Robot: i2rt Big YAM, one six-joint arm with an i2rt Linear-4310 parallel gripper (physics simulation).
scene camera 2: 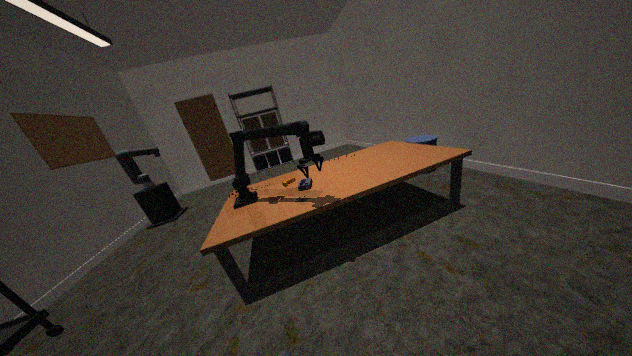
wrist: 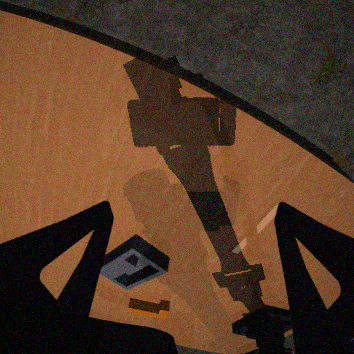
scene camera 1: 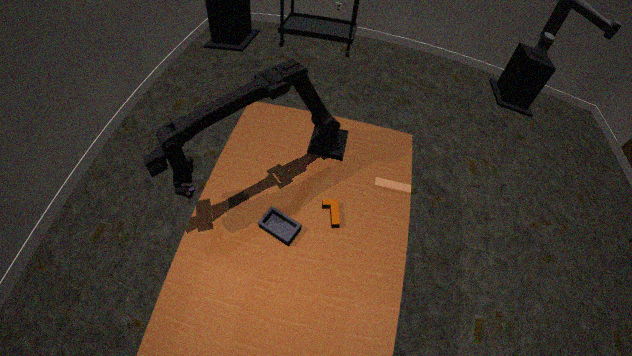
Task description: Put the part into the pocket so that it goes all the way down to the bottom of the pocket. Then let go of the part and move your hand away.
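Frame: origin at the arm's base, x ahead, y left, z up, level; metres.
Where they show: gripper, fingertip midpoint: (scene camera 2: 313, 174) (wrist: 191, 210) (scene camera 1: 189, 186); arm's base, origin of the base link: (scene camera 2: 246, 197) (wrist: 267, 327) (scene camera 1: 328, 140).
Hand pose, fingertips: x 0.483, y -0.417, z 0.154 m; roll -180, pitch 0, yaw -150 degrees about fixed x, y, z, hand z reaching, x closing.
Observation:
Each offset is from my fingertips to the centre of the thing. Level surfaces: height alone.
An orange L-shaped part @(dx -0.131, dy +0.504, dz -0.168 m) (scene camera 1: 335, 214) (scene camera 2: 289, 182) (wrist: 149, 308) lies flat on the table, apart from the pocket. The pocket is the hollow of a grey rectangular tray @(dx -0.025, dy +0.329, dz -0.165 m) (scene camera 1: 262, 226) (scene camera 2: 305, 184) (wrist: 162, 260), which stands on the table to the left of the part in scene camera 1. Part of its rim is hidden by a finger in the wrist view. My gripper (scene camera 1: 186, 191) (scene camera 2: 311, 169) (wrist: 191, 210) is open and empty. It hangs well above the table, near the table's left edge in scene camera 1, apart from both the tray and the part.
The wooden table @(dz -0.182 m) (scene camera 1: 300, 310) (scene camera 2: 390, 165) carries my arm's base (scene camera 1: 327, 144) (scene camera 2: 245, 200) behind the part and tray in scene camera 1. The arm's shadow falls across the table. A light strip (scene camera 1: 393, 184) shows near the right edge. Another robot on a pedestal (scene camera 1: 526, 75) (scene camera 2: 160, 203) stands off the table.

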